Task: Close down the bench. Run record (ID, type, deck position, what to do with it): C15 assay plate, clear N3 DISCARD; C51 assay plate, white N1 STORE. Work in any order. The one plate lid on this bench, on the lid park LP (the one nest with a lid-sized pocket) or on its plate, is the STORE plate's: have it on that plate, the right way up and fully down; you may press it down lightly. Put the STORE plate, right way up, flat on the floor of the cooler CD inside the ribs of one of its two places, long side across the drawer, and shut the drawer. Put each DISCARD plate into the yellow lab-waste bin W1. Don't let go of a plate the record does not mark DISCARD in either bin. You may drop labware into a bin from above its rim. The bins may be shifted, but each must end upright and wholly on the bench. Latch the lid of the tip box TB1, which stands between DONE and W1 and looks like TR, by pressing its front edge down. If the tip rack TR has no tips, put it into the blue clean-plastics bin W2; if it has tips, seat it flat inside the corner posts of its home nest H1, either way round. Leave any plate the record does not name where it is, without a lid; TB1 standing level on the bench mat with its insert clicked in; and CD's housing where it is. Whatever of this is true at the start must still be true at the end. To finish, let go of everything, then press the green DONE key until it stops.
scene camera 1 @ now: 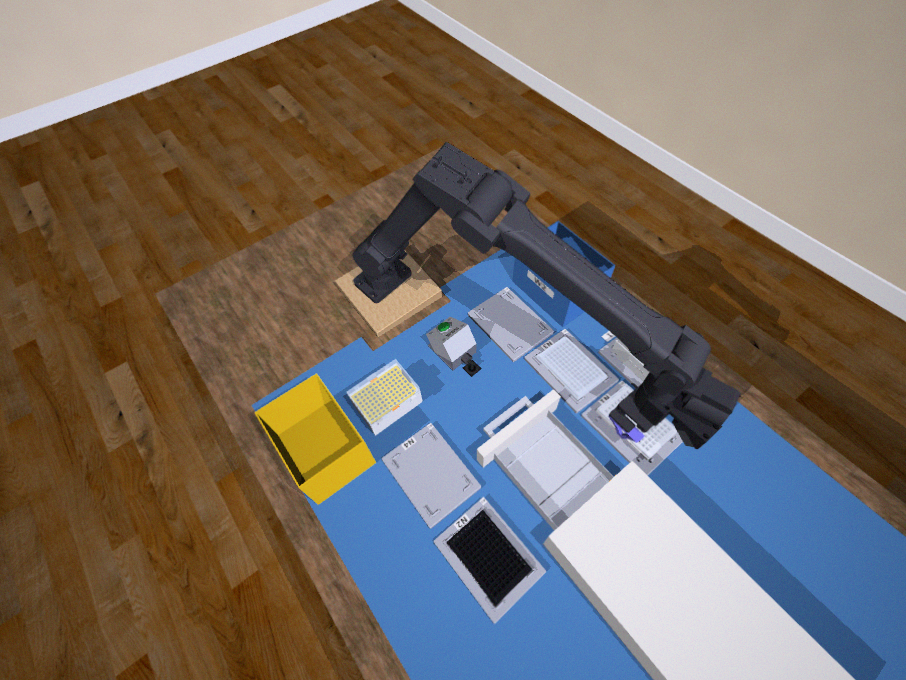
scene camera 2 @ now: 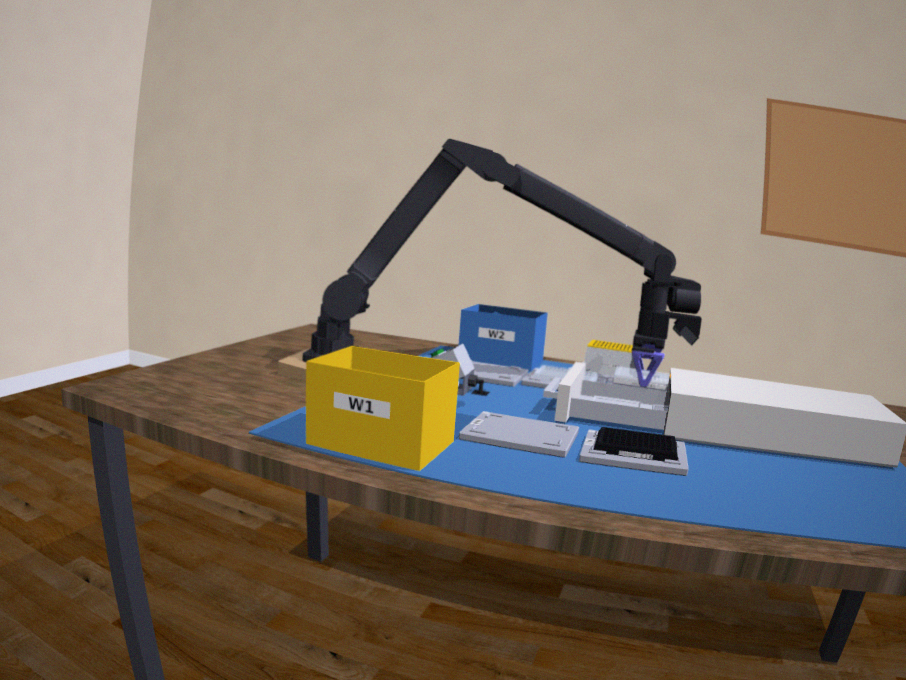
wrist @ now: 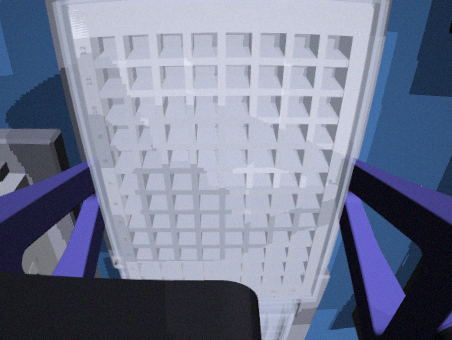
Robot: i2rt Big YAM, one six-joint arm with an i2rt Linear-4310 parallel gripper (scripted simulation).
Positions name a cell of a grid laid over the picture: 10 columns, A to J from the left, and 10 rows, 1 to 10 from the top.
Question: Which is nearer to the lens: the black plate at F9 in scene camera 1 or the yellow bin W1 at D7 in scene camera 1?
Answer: The black plate.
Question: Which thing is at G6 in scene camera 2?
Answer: A tip rack TR.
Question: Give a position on a white cooler housing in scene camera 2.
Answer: H7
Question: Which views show the black plate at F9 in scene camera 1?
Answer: Scene camera 1 and scene camera 2 only.
